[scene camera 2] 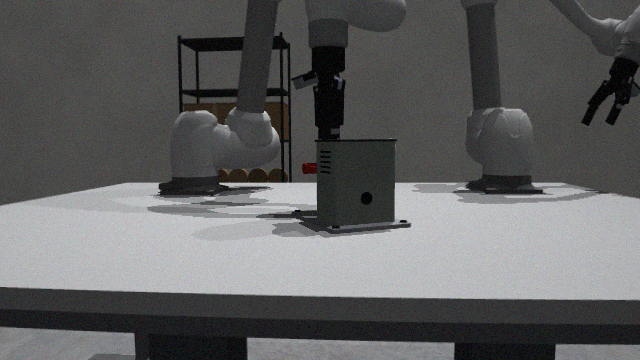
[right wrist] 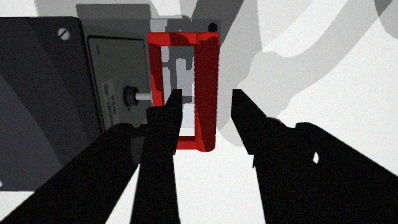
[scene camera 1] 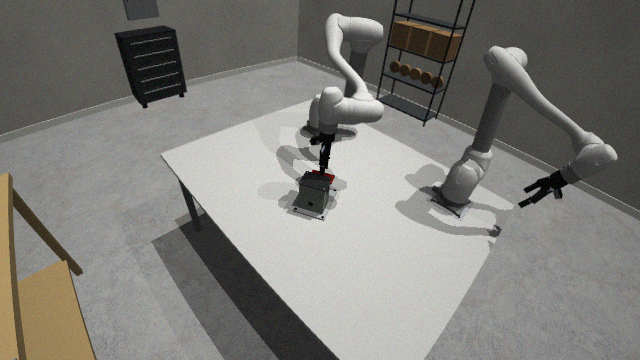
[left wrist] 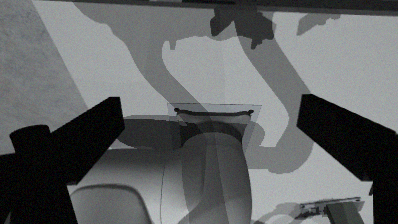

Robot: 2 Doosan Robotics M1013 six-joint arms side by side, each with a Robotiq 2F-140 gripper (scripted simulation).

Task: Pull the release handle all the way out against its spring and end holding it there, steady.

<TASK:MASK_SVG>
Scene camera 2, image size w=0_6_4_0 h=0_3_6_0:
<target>my left gripper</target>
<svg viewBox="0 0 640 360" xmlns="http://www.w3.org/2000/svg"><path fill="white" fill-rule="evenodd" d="M638 63L626 58L615 59L609 71L609 74L612 75L610 80L604 80L589 100L588 105L590 106L581 123L589 126L598 106L609 95L615 93L615 103L605 121L614 125L623 106L630 101L633 77L639 67Z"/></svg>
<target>my right gripper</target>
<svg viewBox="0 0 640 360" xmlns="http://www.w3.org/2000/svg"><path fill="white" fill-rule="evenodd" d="M318 46L312 48L312 70L322 70L322 79L319 79L317 86L313 86L315 126L318 127L318 140L340 139L340 126L344 123L344 89L346 81L339 79L339 73L345 70L345 48L340 46Z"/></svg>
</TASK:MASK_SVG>
